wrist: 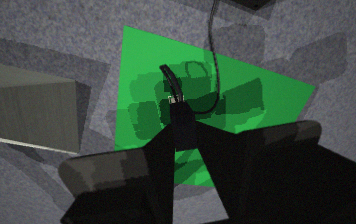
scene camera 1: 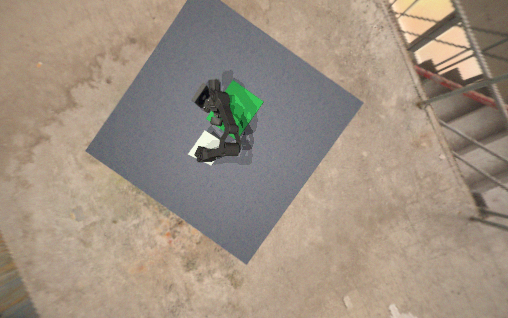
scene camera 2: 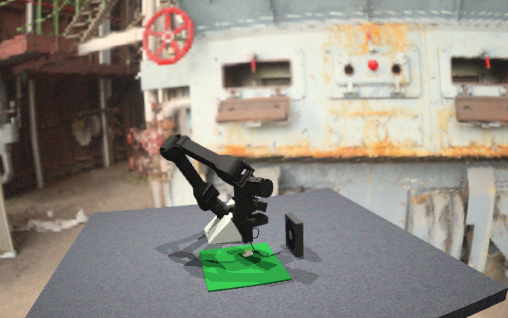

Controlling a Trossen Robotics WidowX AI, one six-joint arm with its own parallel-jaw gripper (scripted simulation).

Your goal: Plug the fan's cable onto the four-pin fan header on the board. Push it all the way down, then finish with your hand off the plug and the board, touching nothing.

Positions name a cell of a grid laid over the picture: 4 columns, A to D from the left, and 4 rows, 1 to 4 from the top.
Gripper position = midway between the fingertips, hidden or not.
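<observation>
A dark fan plug (wrist: C3) is visible. A green board (scene camera 2: B4) is present, visible also in the wrist view (wrist: B2) and in scene camera 1 (scene camera 1: B2). My gripper (scene camera 2: B4) is visible, likewise in the wrist view (wrist: C3).
</observation>
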